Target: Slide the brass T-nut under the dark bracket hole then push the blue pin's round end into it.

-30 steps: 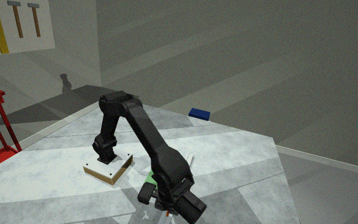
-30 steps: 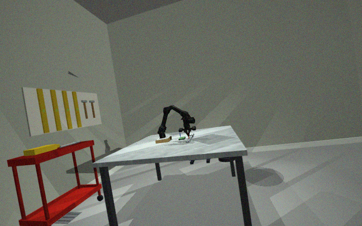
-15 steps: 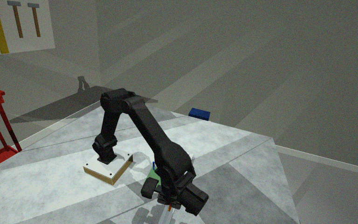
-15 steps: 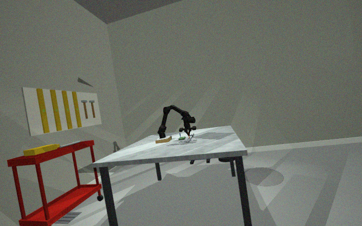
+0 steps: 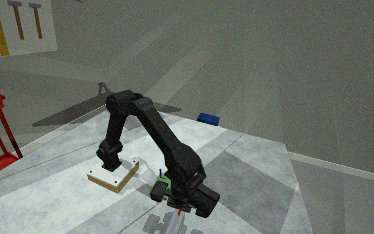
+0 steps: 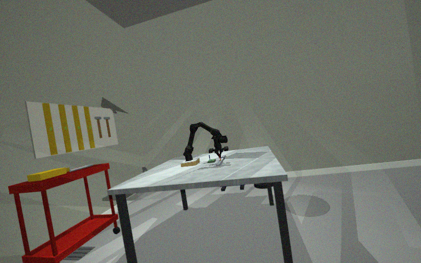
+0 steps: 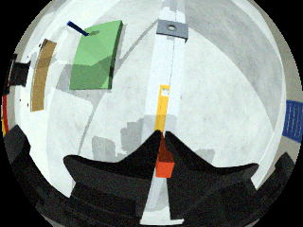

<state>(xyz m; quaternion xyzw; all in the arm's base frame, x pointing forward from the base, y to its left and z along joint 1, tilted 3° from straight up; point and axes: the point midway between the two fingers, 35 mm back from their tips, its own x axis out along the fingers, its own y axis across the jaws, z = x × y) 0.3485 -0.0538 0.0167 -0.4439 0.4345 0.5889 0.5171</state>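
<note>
Now: gripper tip 10 mm past the aluminum rail, 100 mm to the right of it and 30 mm above it. From my gripper tip the other things lie so: blue pin: 140 mm behind, 110 mm to the left, 20 mm below; green tray: 130 mm behind, 100 mm to the left, 40 mm below; brass T-nut: 20 mm to the left.
</note>
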